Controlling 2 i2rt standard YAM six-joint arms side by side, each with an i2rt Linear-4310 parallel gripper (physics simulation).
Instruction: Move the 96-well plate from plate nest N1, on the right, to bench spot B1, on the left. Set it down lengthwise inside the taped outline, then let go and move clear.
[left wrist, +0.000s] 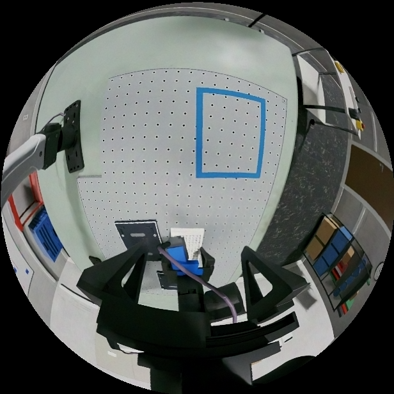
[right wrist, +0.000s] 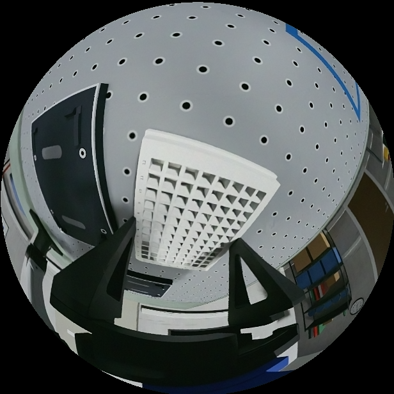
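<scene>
The white 96-well plate (left wrist: 188, 232) (right wrist: 200, 200) is upright, wells up, between the right gripper's fingers, low over the perforated board. Whether its underside touches the board is hidden. It is outside the blue taped outline (left wrist: 199, 135) (right wrist: 291, 29), which has bare board inside. My right gripper (right wrist: 187, 233) is shut on the plate's long sides. My left gripper is open and empty, well above the board. A small dark nest (right wrist: 147, 287) lies behind the plate, towards the bottom of the right wrist view; its label is unreadable.
A larger dark nest plate (left wrist: 136, 229) (right wrist: 65, 170) lies beside the white plate, on its left in both views. A black bracket (left wrist: 74, 137) with a grey arm stands at the left wrist view's left edge. Shelves with bins (left wrist: 332, 252) (right wrist: 320, 270) stand beyond the bench.
</scene>
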